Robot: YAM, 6 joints.
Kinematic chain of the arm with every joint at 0, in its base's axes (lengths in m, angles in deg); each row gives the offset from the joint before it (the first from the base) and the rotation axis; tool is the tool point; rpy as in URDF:
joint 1: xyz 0 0 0.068 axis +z
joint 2: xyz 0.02 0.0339 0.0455 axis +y
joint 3: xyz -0.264 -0.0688 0 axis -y
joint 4: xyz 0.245 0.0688 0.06 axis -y
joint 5: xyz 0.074 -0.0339 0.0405 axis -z
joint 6: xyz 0.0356 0 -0.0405 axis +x
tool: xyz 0 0 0 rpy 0 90 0
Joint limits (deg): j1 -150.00..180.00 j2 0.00..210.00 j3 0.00..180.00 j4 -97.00..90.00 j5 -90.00..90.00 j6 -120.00..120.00
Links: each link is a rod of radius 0.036 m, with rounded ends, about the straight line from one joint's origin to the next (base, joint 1, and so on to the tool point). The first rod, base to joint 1, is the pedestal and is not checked.
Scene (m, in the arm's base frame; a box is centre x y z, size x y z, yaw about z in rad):
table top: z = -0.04
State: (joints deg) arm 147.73 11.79 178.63 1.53 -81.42 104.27
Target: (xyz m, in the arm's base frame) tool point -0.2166 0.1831 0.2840
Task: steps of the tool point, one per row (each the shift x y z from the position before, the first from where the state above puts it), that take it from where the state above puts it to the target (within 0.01 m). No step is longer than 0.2 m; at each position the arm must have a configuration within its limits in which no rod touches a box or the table.
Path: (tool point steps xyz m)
1: -0.0490 0.0109 0.1718
2: -0.0942 0.0475 0.1433
3: -0.1233 0.0787 0.0949
4: -0.1322 0.0984 0.0350
5: -0.1207 0.1024 -0.0261
6: -0.0926 0.0898 -0.0783
7: -0.0538 0.0627 -0.1128
8: -0.0126 0.0259 -0.1246

